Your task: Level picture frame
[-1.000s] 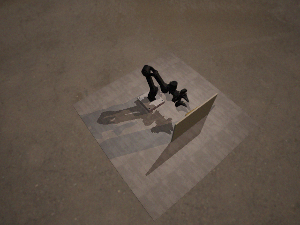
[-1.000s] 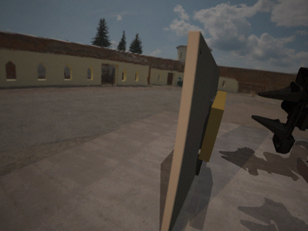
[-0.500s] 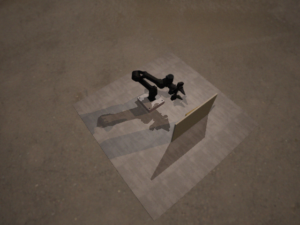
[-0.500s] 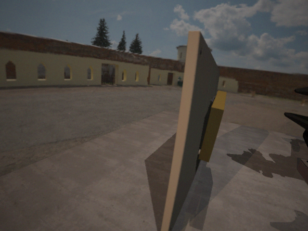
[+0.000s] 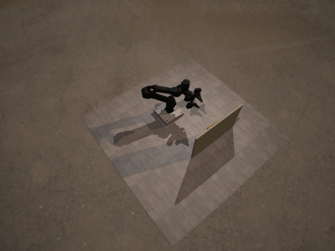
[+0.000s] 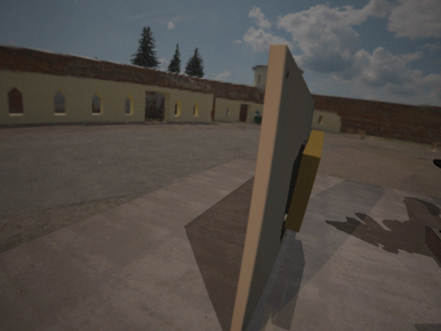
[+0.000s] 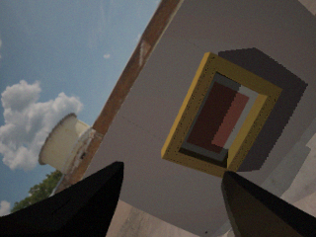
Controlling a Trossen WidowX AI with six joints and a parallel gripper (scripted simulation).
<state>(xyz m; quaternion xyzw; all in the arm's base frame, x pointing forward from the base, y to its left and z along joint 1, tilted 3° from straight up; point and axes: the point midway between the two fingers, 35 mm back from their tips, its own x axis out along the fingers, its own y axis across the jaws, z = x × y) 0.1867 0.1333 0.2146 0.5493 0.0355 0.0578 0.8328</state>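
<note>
Right now the picture frame is 200 mm ahead of my gripper tip and 90 mm below it. Round my gripper tip: wall panel 210 mm ahead, 10 mm to the left, 90 mm below.
</note>
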